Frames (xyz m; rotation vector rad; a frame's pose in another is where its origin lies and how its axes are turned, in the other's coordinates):
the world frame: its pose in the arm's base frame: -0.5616 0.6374 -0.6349 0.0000 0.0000 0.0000
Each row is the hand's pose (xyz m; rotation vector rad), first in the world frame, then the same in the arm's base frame.
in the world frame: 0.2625 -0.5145 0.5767 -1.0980 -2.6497 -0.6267
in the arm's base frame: -0.2991 0.1229 -0.0582 -1.0980 -2.6497 -0.6267
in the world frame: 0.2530 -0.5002 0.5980 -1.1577 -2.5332 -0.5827
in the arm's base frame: -0.3086 0.1372 -0.0369 -1.1577 -2.5332 -0.5827
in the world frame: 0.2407 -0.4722 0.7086 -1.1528 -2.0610 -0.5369
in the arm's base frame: -0.3209 0.1652 0.0737 -1.1528 -2.0610 -0.5369
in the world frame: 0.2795 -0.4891 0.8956 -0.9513 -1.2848 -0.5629
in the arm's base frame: -0.2821 0.1483 0.2607 -0.9513 -1.2848 -0.5629
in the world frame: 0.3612 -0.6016 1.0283 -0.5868 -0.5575 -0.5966
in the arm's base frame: -0.2004 0.0358 0.3934 -0.5868 -0.5575 -0.5966
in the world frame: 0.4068 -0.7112 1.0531 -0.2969 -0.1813 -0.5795
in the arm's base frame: -0.1548 -0.0738 0.4182 -0.2969 -0.1813 -0.5795
